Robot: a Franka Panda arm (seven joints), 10 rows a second.
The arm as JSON. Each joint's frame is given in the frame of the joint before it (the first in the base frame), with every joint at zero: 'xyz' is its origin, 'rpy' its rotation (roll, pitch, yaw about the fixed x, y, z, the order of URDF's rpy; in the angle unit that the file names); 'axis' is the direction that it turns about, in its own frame. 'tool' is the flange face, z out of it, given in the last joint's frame.
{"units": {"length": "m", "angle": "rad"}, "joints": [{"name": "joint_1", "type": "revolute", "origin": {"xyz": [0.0, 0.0, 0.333], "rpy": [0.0, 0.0, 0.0]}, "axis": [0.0, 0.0, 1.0]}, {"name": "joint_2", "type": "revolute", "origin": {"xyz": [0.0, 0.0, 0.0], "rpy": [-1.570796, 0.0, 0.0]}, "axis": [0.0, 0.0, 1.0]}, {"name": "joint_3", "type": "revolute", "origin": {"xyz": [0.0, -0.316, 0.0], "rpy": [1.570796, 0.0, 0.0]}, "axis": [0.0, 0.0, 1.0]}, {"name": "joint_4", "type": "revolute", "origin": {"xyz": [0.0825, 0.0, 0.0], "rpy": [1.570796, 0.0, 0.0]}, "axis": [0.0, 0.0, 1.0]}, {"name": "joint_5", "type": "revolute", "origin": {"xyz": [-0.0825, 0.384, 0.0], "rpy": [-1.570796, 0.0, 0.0]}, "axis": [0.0, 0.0, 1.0]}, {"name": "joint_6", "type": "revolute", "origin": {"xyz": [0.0, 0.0, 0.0], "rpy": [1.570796, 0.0, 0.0]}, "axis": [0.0, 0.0, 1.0]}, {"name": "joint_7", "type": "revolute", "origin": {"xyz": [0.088, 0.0, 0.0], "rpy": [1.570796, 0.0, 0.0]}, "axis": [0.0, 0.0, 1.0]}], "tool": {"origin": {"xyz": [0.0, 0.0, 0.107], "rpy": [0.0, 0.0, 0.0]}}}
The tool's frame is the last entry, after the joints.
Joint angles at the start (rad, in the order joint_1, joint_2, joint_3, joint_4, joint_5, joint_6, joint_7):
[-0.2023, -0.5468, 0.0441, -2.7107, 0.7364, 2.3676, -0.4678]
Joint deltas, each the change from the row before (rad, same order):
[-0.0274, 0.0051, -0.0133, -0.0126, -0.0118, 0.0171, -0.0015]
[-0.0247, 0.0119, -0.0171, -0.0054, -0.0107, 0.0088, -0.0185]
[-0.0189, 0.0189, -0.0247, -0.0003, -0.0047, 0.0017, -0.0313]
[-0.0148, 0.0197, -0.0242, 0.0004, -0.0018, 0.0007, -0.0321]
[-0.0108, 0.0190, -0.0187, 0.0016, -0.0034, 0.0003, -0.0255]
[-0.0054, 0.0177, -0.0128, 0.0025, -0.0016, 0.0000, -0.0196]
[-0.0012, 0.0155, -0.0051, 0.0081, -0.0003, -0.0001, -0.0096]
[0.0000, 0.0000, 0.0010, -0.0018, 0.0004, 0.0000, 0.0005]
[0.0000, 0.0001, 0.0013, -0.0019, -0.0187, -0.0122, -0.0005]
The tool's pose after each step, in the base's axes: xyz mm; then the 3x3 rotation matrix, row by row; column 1 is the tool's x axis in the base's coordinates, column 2 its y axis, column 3 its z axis. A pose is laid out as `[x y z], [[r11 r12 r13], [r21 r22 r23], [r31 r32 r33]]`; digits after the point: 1 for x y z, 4 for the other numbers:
[372.5 -69.1 408.4], [[0.9150 -0.1250 0.3835], [-0.2769 -0.8860 0.3720], [0.2932 -0.4466 -0.8453]]
[369.2 -85.3 402.1], [[0.9099 -0.1466 0.3880], [-0.2949 -0.8864 0.3568], [0.2916 -0.4391 -0.8498]]
[366.4 -101.4 395.0], [[0.9076 -0.1588 0.3887], [-0.3057 -0.8846 0.3523], [0.2878 -0.4385 -0.8514]]
[363.6 -115.6 387.7], [[0.9063 -0.1676 0.3880], [-0.3135 -0.8823 0.3511], [0.2835 -0.4399 -0.8521]]
[361.4 -126.5 381.0], [[0.9068 -0.1735 0.3843], [-0.3171 -0.8813 0.3503], [0.2779 -0.4395 -0.8542]]
[360.6 -133.3 375.3], [[0.9088 -0.1755 0.3785], [-0.3166 -0.8810 0.3517], [0.2718 -0.4394 -0.8562]]
[362.4 -136.6 372.9], [[0.9105 -0.1748 0.3748], [-0.3144 -0.8814 0.3526], [0.2687 -0.4389 -0.8574]]
[362.1 -136.0 372.1], [[0.9110 -0.1754 0.3731], [-0.3144 -0.8811 0.3534], [0.2668 -0.4392 -0.8578]]
[361.2 -134.1 370.3], [[0.9206 -0.1635 0.3545], [-0.2946 -0.8868 0.3561], [0.2561 -0.4323 -0.8646]]

